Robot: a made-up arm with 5 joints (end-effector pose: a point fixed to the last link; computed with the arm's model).
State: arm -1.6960 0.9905 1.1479 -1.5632 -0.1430
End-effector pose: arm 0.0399 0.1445 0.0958 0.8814 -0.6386 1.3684
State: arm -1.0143 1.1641 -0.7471 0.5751 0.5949
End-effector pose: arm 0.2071 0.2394 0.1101 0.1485 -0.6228 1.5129
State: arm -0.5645 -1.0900 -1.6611 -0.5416 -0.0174
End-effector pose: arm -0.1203 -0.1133 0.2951 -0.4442 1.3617 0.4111
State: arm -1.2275 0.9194 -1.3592 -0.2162 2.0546
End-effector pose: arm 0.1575 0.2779 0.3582 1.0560 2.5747 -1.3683
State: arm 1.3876 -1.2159 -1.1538 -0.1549 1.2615
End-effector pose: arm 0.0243 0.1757 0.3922 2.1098 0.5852 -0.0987
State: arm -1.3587 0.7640 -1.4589 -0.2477 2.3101
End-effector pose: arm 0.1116 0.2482 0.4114 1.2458 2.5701 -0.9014
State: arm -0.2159 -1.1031 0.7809 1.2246 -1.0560
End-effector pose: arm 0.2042 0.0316 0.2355 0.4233 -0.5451 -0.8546
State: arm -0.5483 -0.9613 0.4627 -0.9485 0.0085
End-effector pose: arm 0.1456 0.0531 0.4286 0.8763 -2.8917 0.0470
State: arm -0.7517 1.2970 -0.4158 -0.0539 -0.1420
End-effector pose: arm 0.2522 0.1812 0.0667 0.3418 -0.6709 0.5347
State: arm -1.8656 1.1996 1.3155 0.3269 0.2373
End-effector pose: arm 0.0729 -0.0488 0.1306 -1.1084 0.9966 1.7291
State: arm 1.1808 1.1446 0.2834 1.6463 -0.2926
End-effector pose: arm 0.0770 -0.0490 0.1152 0.6647 1.4894 -1.2032
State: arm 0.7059 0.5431 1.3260 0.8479 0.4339
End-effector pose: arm 0.0493 0.0062 0.1268 0.5971 0.9836 -0.2847
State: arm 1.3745 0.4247 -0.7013 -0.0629 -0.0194
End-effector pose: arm 0.1140 -0.2871 0.3464 -1.2359 -1.6149 -0.9499
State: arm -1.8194 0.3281 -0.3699 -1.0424 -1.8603
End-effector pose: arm -0.0026 0.2393 0.3770 2.5419 0.7679 -0.0295
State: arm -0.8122 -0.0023 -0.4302 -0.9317 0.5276
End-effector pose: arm 0.1859 0.1346 0.4382 0.4928 -2.9298 0.1853
